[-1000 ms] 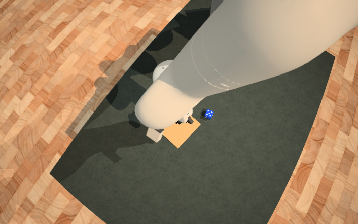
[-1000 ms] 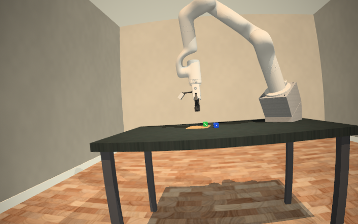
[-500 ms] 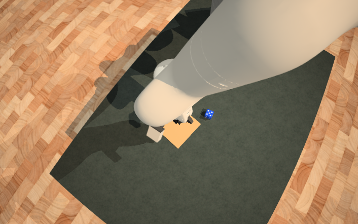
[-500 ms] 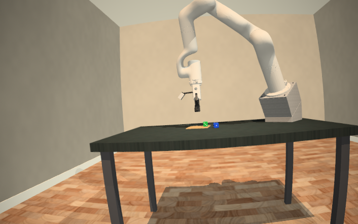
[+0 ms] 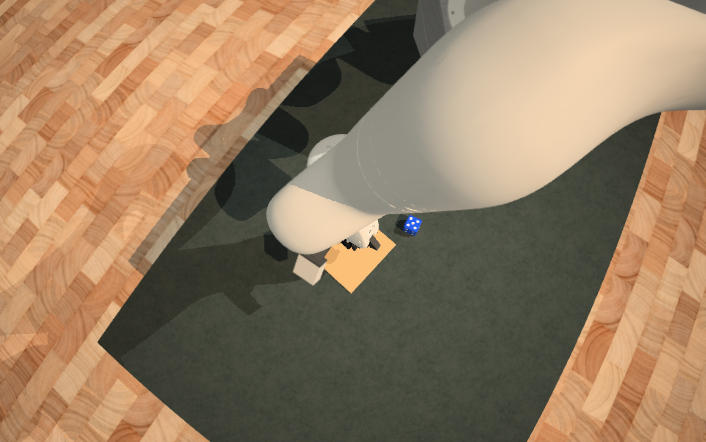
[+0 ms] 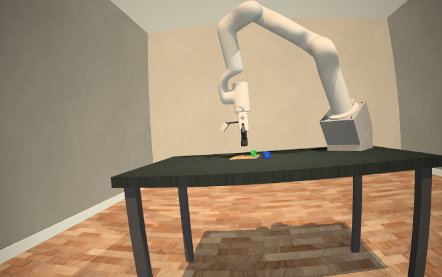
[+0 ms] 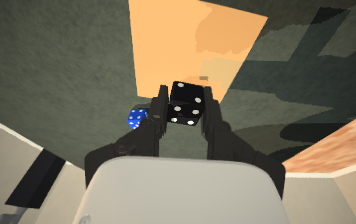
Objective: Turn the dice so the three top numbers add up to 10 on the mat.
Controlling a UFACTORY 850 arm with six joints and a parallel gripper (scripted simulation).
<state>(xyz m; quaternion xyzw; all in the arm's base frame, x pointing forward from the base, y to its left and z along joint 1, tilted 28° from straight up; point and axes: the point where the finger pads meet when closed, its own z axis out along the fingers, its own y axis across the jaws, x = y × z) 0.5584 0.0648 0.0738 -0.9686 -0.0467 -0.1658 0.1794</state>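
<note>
Right now the orange mat is 8 cm below my hand. The rest, counted from my hand: green die 6 cm below, 4 cm behind, 1 cm to the right; then black die 1 cm below; then blue die 12 cm behind, 7 cm to the left, 7 cm below.
</note>
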